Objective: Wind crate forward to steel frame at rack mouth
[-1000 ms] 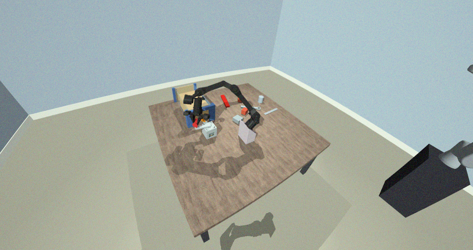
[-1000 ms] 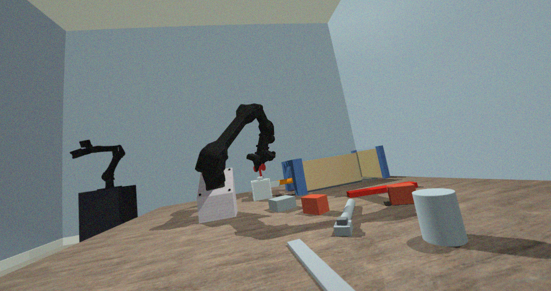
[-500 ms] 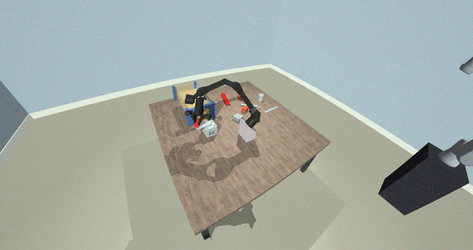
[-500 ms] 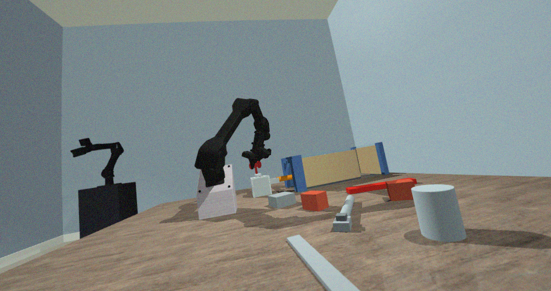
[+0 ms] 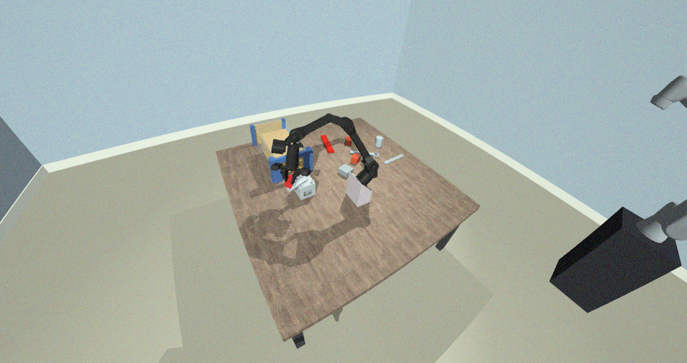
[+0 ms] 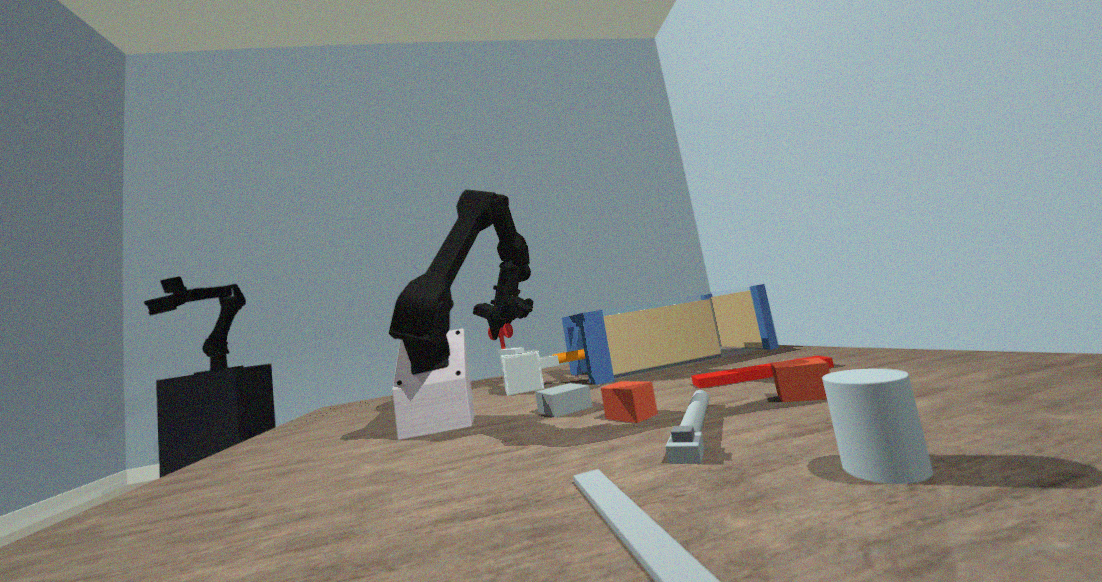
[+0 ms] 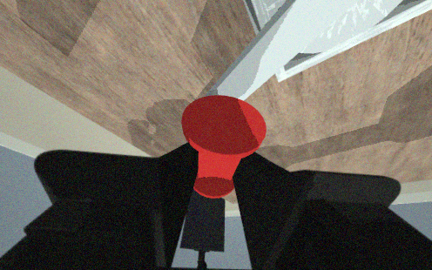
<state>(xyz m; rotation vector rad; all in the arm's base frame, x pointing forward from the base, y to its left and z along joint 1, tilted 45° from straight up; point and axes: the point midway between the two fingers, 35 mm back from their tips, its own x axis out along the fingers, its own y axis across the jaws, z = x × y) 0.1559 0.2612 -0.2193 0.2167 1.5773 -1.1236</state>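
My gripper tip is 2 cm short of the winch handle, 5 cm to the left of it and 3 cm above it. Round my gripper tip: blue steel frame: 20 cm ahead, 11 cm to the right, 3 cm below; grey winch: 3 cm ahead, 11 cm to the right, 10 cm below; red knob: 1 cm ahead, 1 cm to the right.
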